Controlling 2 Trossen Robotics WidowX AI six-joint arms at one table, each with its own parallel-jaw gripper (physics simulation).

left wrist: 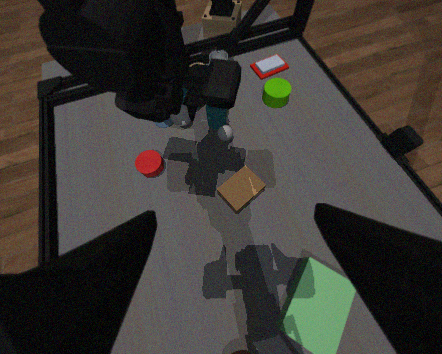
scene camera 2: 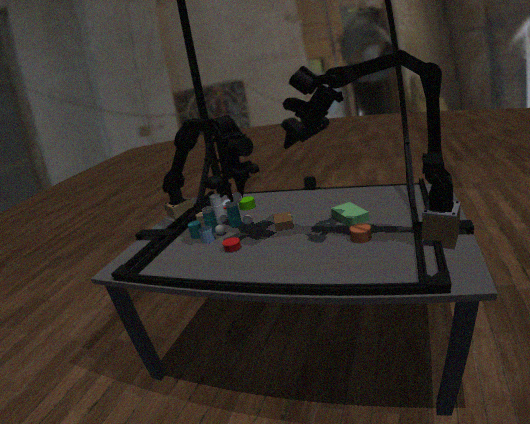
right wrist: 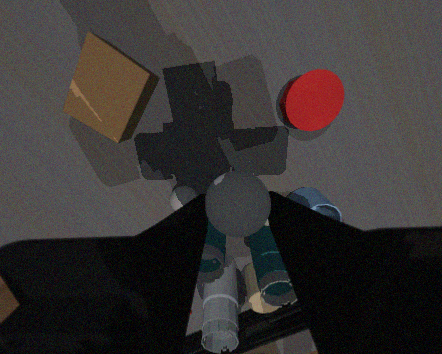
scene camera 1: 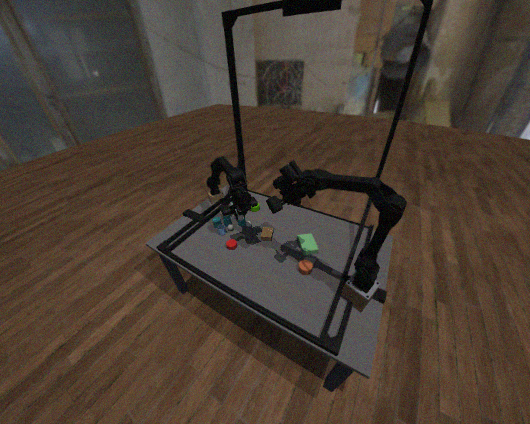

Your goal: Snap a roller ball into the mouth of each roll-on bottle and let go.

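Pixels of known places: left gripper, fingertip midpoint: (left wrist: 235, 214) (scene camera 2: 293, 144); right gripper, fingertip midpoint: (left wrist: 182, 117) (scene camera 2: 236, 199) (right wrist: 236, 199) (scene camera 1: 240, 218); left arm's base at its link origin: (scene camera 2: 441, 206) (scene camera 1: 363, 283); right arm's base at its link origin: (left wrist: 222, 9) (scene camera 2: 177, 201) (scene camera 1: 215, 192).
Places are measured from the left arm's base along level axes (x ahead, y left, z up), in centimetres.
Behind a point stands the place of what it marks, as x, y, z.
Observation:
My right gripper (right wrist: 236, 199) @[63.9, 13.3, 2.6] (scene camera 2: 235, 191) @[63.9, 13.3, 2.6] is shut on a grey roller ball (right wrist: 238, 215) @[63.2, 13.4, 5.2], held above the table near the bottles. Two teal bottles with clear rims (right wrist: 212, 252) @[71.2, 9.1, -1.7] (right wrist: 270, 265) @[76.3, 14.3, -3.2] (scene camera 2: 209, 217) @[76.8, 15.8, -4.1] (scene camera 2: 233, 215) @[71.1, 9.5, -5.6] stand upright; their mouths look open in the right wrist view. A clear bottle (right wrist: 220, 312) @[79.8, 7.3, -1.4] stands behind them. One loose ball (scene camera 2: 247, 219) @[67.0, 7.1, -7.8] (left wrist: 226, 133) @[66.9, 5.7, -7.1] (right wrist: 184, 198) @[67.2, 6.6, -7.0] lies by the right-hand teal bottle in scene camera 2, another ball (scene camera 2: 220, 229) @[71.6, 16.7, -7.8] (scene camera 1: 230, 227) @[71.8, 16.4, -7.4] between the bottles. My left gripper (left wrist: 235, 214) @[43.1, 6.0, 18.9] (scene camera 2: 286, 122) is open and empty, high above the table.
A red disc (left wrist: 149, 163) @[60.6, 22.5, -7.6] (right wrist: 314, 100) @[61.0, 22.9, -7.6], wooden block (left wrist: 241, 189) @[53.6, 3.4, -7.2] (right wrist: 110, 87) @[53.9, 4.2, -7.2], green cylinder (left wrist: 276, 92) @[77.7, -6.9, -6.7], pale green block (left wrist: 320, 305) @[33.8, -7.5, -7.2] and orange cylinder (scene camera 2: 360, 233) @[23.1, 8.3, -7.0] lie around. A blue cup (scene camera 2: 207, 234) @[72.2, 22.5, -7.0] and short teal cylinder (scene camera 2: 194, 229) @[79.8, 21.5, -6.6] stand beside the bottles. A red-and-white item (left wrist: 270, 65) @[89.6, -7.4, -8.8] lies at the back.

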